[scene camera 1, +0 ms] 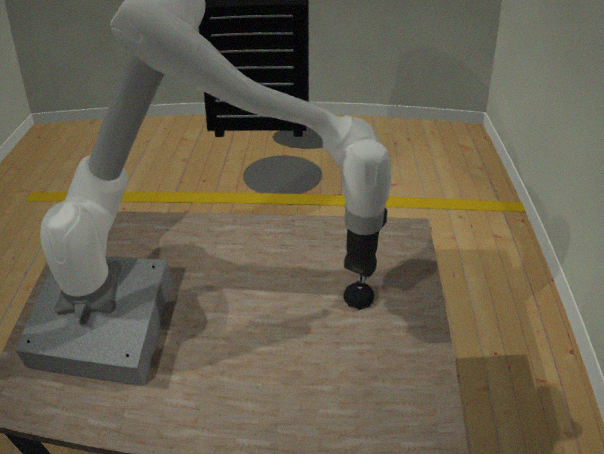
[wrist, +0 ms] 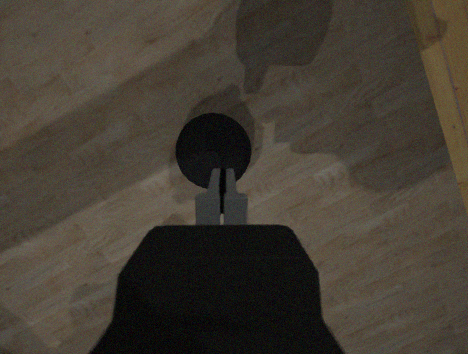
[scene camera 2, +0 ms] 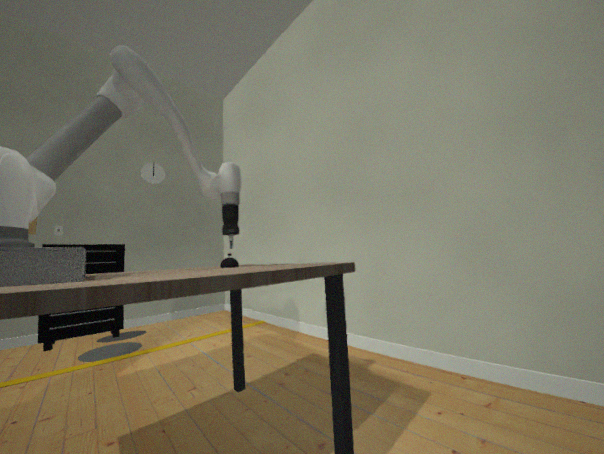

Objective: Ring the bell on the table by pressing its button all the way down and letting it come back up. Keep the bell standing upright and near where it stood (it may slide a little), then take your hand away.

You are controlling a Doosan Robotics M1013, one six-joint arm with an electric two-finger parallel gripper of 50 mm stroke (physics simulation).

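Pixels of known places: gripper, fingertip midpoint: (scene camera 1: 362, 279) (wrist: 223, 182) (scene camera 2: 231, 248); arm's base, origin of the base link: (scene camera 1: 88, 289).
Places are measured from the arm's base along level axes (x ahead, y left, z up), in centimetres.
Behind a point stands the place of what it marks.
Note:
A black, dome-shaped bell (scene camera 1: 359, 297) @(y -4.1, x 74.5, z -5.2 cm) (scene camera 2: 229, 263) @(y -4.6, x 72.7, z -6.9 cm) (wrist: 207, 140) @(y 0.2, x 75.7, z -4.5 cm) stands upright on the wooden table (scene camera 1: 300, 390) @(y -30.0, x 56.0, z -8.8 cm) (scene camera 2: 170, 283) @(y -48.5, x 28.2, z -9.5 cm) (wrist: 100, 280) @(y -5.4, x 52.1, z -8.8 cm). Its small button (scene camera 2: 229, 255) @(y -2.0, x 74.6, z -3.2 cm) shows on top in the second scene view; in the wrist view it cannot be made out on the dark dome. My gripper (scene camera 1: 362, 281) @(y -2.9, x 75.1, z 0.2 cm) (scene camera 2: 231, 247) @(y -2.9, x 75.1, z 0.2 cm) (wrist: 223, 182) @(y -2.9, x 75.1, z 0.2 cm) points down with its fingers together and nothing between them. In the second scene view the fingertips are a small gap above the button. In the wrist view they overlap the lower edge of the dome.
The arm's grey base block (scene camera 1: 95, 345) @(y -19.6, x 5.1, z -0.8 cm) (scene camera 2: 45, 265) @(y -25.6, x 10.8, z -4.9 cm) stands at the left of the table. A black drawer cabinet (scene camera 1: 257, 42) (scene camera 2: 82, 322) stands behind the table. The table's right edge lies a short way beyond the bell. Arm shadows fall around the bell.

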